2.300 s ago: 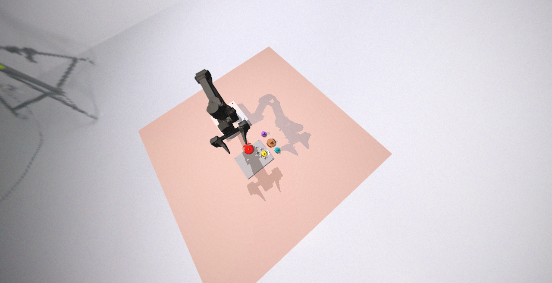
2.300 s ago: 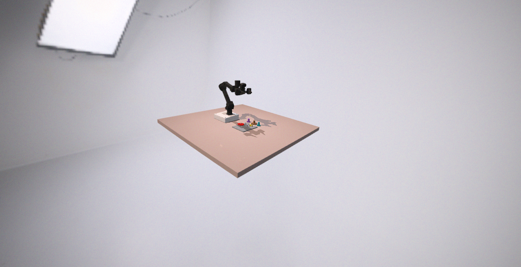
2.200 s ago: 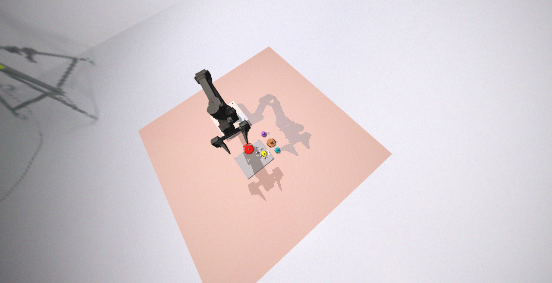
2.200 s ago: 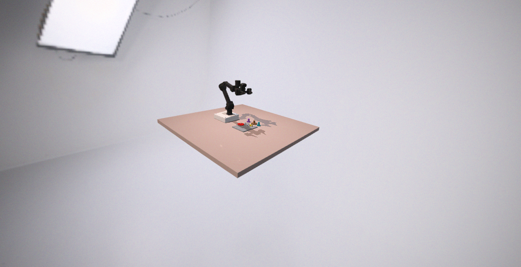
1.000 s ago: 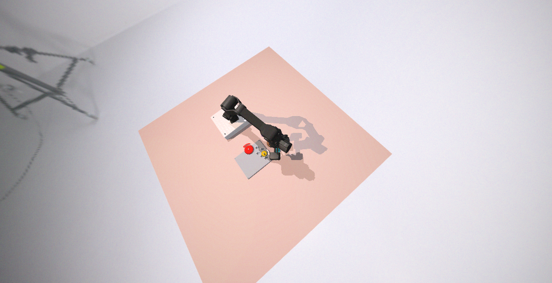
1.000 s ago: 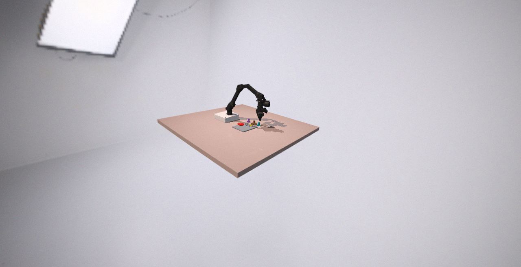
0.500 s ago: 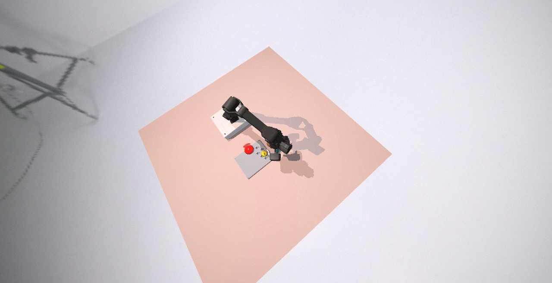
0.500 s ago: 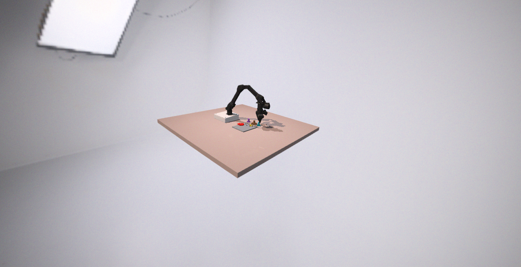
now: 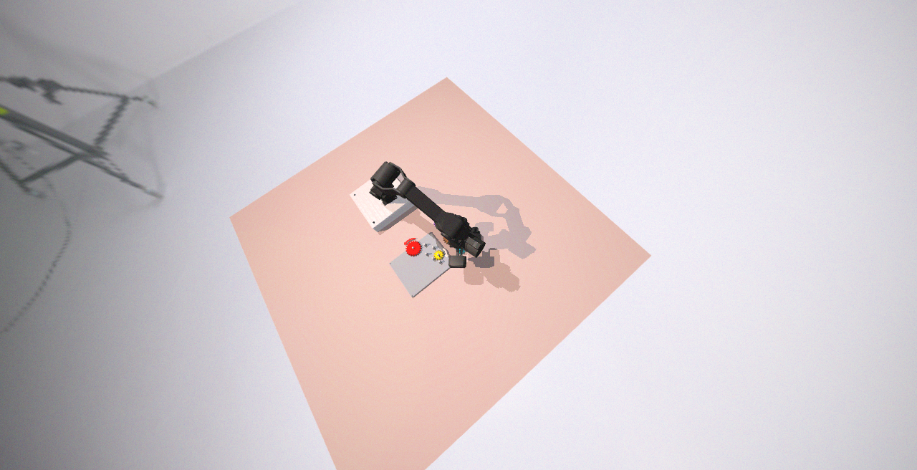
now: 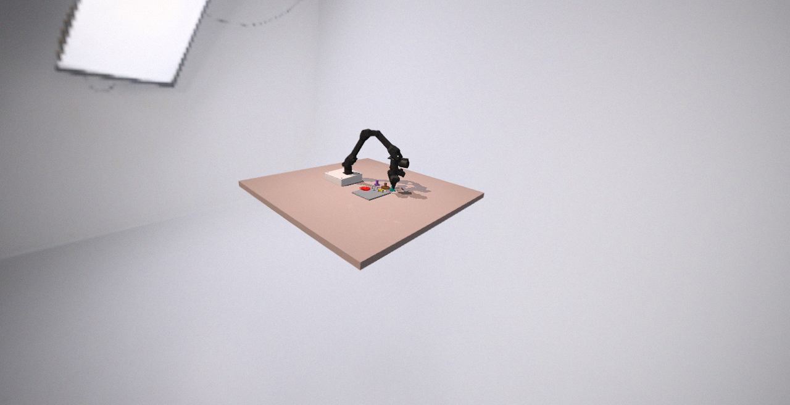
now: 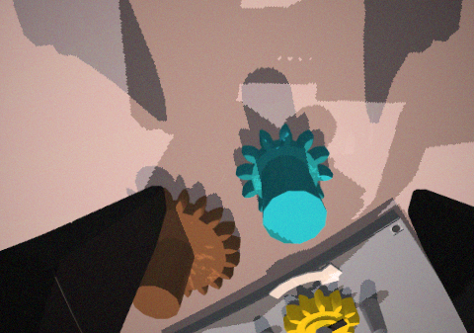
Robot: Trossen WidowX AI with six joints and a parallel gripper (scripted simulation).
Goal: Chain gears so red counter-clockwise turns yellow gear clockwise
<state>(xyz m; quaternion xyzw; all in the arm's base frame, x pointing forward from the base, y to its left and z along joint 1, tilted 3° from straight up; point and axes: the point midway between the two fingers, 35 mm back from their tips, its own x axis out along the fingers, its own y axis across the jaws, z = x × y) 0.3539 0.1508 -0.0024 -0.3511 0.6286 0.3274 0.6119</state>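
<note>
Now: gripper tip 10 mm above the teal gear. From my gripper tip the other things lie so: yellow gear: 90 mm to the right, 30 mm behind, 10 mm below; white arrow: 60 mm to the right, 20 mm below, 20 mm behind; brown gear: 70 mm behind, 10 mm to the right, 10 mm below.
</note>
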